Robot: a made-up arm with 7 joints.
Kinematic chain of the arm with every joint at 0, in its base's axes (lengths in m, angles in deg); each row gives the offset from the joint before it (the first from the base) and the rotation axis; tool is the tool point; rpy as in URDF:
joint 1: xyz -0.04 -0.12 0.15 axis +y
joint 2: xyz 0.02 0 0.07 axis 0.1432 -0.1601 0.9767
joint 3: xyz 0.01 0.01 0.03 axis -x
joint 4: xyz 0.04 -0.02 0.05 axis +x
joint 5: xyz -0.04 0 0 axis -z
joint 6: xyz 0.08 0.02 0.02 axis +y
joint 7: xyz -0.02 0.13 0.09 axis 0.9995 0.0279 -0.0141
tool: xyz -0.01 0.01 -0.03 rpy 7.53 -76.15 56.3
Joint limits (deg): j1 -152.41..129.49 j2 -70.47..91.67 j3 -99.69..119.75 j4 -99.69..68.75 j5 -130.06..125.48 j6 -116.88..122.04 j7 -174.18..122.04
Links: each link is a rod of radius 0.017 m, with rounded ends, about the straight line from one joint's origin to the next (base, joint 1, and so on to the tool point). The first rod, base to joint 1, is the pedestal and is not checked.
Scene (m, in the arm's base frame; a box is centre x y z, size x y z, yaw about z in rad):
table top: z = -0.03
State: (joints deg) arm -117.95 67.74 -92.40 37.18 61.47 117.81 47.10
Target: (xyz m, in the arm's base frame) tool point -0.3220 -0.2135 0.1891
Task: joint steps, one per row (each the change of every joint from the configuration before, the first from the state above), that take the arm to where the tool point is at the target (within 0.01 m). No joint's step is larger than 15 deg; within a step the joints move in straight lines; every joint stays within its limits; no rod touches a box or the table.
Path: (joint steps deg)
1: -7.42 -14.48 -1.82 1.82 -9.77 -1.37 -3.46
2: -7.42 -14.49 -1.82 1.82 -9.77 -1.37 -3.45
3: -7.41 -14.48 -1.83 1.82 -9.77 -1.36 -3.46
4: -7.42 -14.48 -1.82 1.82 -9.77 -1.37 -3.46

